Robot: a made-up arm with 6 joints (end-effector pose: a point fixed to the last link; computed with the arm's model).
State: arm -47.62 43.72 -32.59 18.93 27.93 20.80
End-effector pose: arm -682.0 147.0 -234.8 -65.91 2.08 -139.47
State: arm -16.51 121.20 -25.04 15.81 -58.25 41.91
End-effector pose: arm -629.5 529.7 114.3 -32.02 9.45 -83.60
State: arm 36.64 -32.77 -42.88 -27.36 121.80 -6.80
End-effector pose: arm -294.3 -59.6 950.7 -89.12 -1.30 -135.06
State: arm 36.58 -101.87 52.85 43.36 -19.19 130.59
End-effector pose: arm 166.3 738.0 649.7 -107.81 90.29 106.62
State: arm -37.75 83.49 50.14 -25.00 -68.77 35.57
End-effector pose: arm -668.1 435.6 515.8 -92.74 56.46 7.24
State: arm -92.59 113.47 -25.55 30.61 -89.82 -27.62
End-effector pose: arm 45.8 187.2 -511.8 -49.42 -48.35 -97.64
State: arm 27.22 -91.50 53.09 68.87 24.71 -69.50
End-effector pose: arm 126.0 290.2 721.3 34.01 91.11 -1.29
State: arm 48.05 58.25 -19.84 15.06 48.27 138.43
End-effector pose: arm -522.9 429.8 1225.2 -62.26 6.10 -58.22
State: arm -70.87 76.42 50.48 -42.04 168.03 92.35
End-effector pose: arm -477.1 106.8 -265.8 14.84 98.69 68.75
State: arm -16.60 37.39 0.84 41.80 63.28 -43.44
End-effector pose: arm -751.5 12.0 370.2 64.63 -67.59 57.48
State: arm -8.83 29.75 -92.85 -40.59 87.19 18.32
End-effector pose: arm -497.6 224.4 -100.4 -32.94 43.08 155.92
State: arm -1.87 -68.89 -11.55 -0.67 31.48 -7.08
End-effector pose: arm -390.7 -13.5 825.9 -149.81 -79.85 10.15
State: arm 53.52 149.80 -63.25 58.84 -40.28 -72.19
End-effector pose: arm -77.4 202.2 240.2 68.92 -118.78 87.52
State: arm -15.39 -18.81 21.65 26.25 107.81 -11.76
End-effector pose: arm -414.5 104.8 610.0 78.68 47.18 85.62
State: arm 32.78 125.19 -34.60 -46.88 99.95 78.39
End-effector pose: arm -200.4 434.3 97.4 78.03 64.96 67.52
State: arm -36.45 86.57 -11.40 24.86 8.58 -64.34
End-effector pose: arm -527.3 209.6 -191.8 76.89 -117.97 79.64
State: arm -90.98 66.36 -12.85 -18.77 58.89 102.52
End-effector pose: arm -48.5 -2.7 -846.7 16.58 127.57 120.26
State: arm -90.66 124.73 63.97 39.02 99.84 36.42
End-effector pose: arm -384.8 63.2 -224.5 -23.37 92.89 -144.48
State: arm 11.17 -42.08 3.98 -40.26 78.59 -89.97
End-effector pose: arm -133.9 38.9 870.2 94.97 44.82 112.70
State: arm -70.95 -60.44 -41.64 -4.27 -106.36 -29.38
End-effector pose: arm -729.6 -265.9 253.7 116.71 37.25 -70.94
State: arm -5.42 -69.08 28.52 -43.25 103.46 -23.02
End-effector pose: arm -382.0 266.9 738.3 -81.85 -97.89 -50.26
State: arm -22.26 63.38 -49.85 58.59 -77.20 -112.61
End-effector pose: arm -632.3 139.4 -293.1 160.17 -25.19 70.59
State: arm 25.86 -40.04 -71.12 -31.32 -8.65 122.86
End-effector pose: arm -517.0 -497.8 936.3 -5.34 -1.81 43.50
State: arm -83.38 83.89 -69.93 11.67 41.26 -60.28
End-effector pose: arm 152.3 -151.1 -197.7 52.18 84.24 -106.55
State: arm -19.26 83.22 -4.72 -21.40 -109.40 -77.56
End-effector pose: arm -860.9 483.4 35.4 165.15 -5.94 -13.10
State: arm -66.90 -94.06 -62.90 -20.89 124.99 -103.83
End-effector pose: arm -250.0 -305.1 471.5 31.67 -53.46 168.38
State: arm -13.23 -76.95 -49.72 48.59 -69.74 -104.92
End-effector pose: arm -412.6 -414.7 648.8 109.42 94.47 -77.10
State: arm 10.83 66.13 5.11 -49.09 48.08 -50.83
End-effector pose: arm -603.0 354.6 593.9 73.53 0.87 73.48
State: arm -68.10 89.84 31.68 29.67 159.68 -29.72
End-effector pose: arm -714.0 -8.4 -178.7 -49.18 -69.75 47.82
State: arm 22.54 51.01 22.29 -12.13 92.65 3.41
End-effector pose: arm -377.8 347.0 817.3 114.51 15.13 75.46
